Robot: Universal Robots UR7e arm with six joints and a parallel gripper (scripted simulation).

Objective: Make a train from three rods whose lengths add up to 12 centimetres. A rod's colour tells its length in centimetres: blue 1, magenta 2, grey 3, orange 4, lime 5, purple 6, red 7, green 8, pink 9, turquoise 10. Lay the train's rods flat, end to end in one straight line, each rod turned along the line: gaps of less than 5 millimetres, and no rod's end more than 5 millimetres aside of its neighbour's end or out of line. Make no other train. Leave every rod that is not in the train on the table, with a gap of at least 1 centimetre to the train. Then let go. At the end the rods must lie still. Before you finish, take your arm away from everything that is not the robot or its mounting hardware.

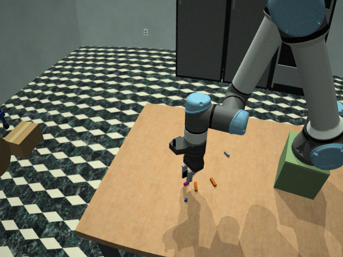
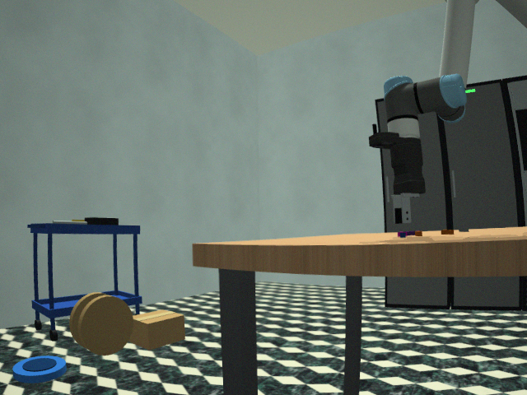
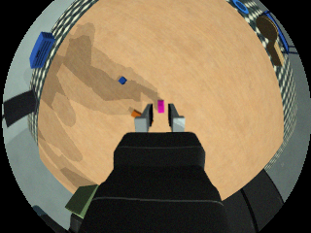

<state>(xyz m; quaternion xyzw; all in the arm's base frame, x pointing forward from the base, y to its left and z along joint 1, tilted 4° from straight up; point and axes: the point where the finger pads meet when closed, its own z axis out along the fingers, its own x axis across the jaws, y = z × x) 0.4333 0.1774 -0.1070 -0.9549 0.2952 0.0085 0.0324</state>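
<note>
The magenta rod lies 4 cm below my hand. The rest, counted from my hand: small blue rod 8 cm to the left, 4 cm below, 3 cm behind; then grey rod 22 cm to the right, 11 cm behind, 4 cm below; then purple rod 7 cm to the right, 4 cm below, 1 cm behind.
</note>
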